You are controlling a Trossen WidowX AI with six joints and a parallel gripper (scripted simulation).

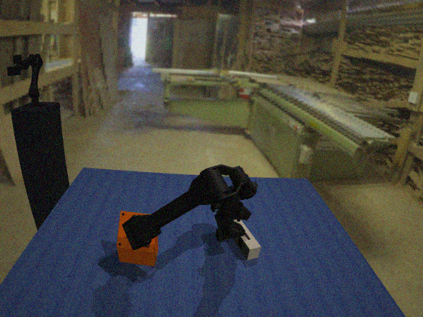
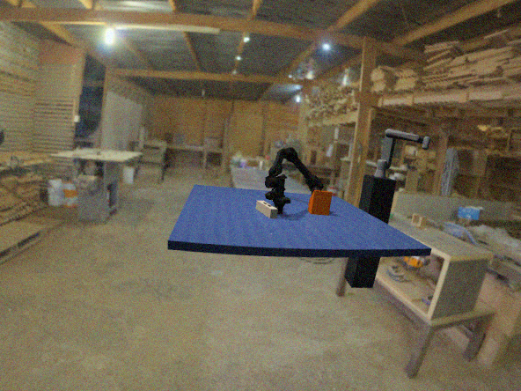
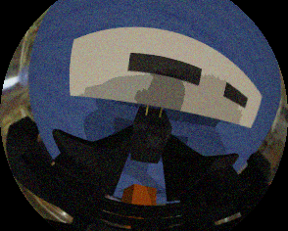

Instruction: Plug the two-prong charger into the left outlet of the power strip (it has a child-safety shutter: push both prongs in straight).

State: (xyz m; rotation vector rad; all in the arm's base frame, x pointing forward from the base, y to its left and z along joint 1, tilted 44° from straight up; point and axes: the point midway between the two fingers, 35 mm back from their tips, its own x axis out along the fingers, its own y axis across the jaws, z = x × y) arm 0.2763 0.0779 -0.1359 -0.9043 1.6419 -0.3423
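Right now the black two-prong charger is 20 mm ahead of my gripper tip, 10 mm to the left of it and 10 mm above it.
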